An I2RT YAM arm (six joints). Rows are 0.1 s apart.
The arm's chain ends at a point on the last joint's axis. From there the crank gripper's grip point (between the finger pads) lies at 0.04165 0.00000 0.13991 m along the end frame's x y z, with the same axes.
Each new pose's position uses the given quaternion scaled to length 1; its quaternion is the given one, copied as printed.
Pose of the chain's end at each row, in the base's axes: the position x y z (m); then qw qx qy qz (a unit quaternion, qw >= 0):
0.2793 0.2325 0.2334 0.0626 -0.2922 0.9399 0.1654
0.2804 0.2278 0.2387 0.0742 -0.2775 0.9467 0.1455
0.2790 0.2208 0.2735 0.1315 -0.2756 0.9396 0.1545
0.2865 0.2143 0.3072 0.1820 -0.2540 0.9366 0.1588
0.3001 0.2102 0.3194 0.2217 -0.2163 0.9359 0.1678
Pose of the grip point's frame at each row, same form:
0.2480 0.2591 0.0933 0.0626 -0.2922 0.9399 0.1654
0.2540 0.2511 0.0970 0.0742 -0.2775 0.9467 0.1455
0.2678 0.2517 0.1313 0.1315 -0.2756 0.9396 0.1545
0.2894 0.2514 0.1661 0.1820 -0.2540 0.9366 0.1588
0.3143 0.2538 0.1808 0.2217 -0.2163 0.9359 0.1678

